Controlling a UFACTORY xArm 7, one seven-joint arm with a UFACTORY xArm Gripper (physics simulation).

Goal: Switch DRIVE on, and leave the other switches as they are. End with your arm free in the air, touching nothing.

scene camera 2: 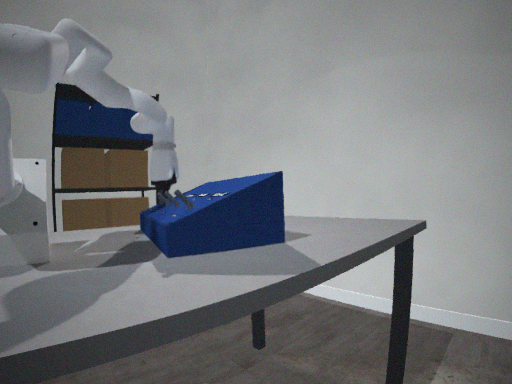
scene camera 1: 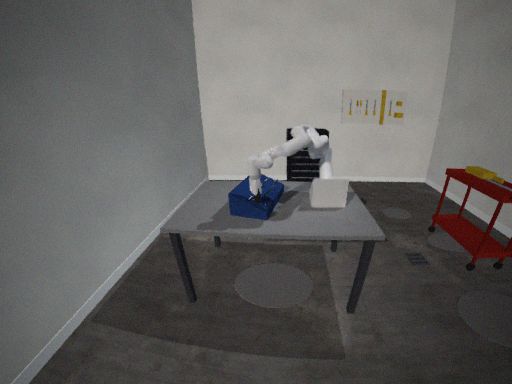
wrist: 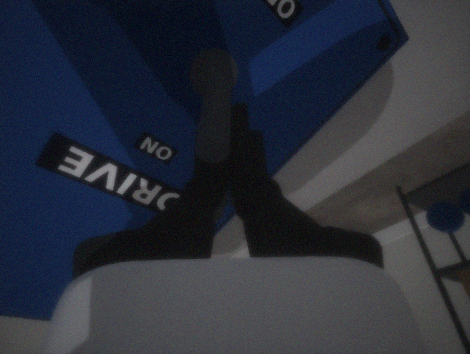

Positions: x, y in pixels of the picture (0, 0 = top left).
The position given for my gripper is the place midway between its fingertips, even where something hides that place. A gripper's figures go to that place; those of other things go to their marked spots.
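Labels:
My gripper (wrist: 227, 124) is 14 cm from the lens; a blue sloped switch box (wrist: 106, 106) is likewise 14 cm from the lens.

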